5 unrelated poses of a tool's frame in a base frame.
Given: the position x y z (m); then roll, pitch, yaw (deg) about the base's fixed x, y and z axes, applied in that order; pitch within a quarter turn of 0, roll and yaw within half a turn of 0.
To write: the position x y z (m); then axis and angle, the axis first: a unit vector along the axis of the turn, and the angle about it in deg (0 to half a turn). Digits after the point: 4 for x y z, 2 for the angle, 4 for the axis.
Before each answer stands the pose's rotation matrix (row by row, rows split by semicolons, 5 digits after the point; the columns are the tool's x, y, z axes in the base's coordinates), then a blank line. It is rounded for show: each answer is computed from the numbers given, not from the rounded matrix.
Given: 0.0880, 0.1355, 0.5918, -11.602, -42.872, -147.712
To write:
-0.61955 0.40759 0.67084; -0.39148 -0.90119 0.18599; 0.68036 -0.14739 0.71790

0.0880, 0.1355, 0.5918, -0.3850, -0.0110, -0.9228, 154.35
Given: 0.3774, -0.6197, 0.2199, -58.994, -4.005, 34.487
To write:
0.82224 -0.24233 -0.51497; 0.56484 0.45849 0.68611; 0.06984 -0.85502 0.51387

0.3774, -0.6197, 0.2199, -0.8397, -0.3186, 0.4398, 66.59
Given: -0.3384, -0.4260, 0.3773, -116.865, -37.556, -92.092
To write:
-0.02894 -0.47144 0.88142; -0.79223 -0.52689 -0.30782; 0.60954 -0.70720 -0.35824

-0.3384, -0.4260, 0.3773, -0.6886, 0.4688, -0.5531, 163.14
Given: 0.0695, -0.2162, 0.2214, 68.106, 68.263, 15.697
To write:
0.35653 0.72887 0.58449; 0.10020 0.59217 -0.79956; -0.92889 0.34364 0.13810

0.0695, -0.2162, 0.2214, 0.5721, 0.7574, -0.3146, 87.51
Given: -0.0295, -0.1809, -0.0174, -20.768, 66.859, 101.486
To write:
-0.07826 -0.85137 -0.51869; 0.38512 -0.50572 0.77197; -0.91954 -0.13935 0.36746

-0.0295, -0.1809, -0.0174, -0.5741, 0.2525, 0.7789, 127.46
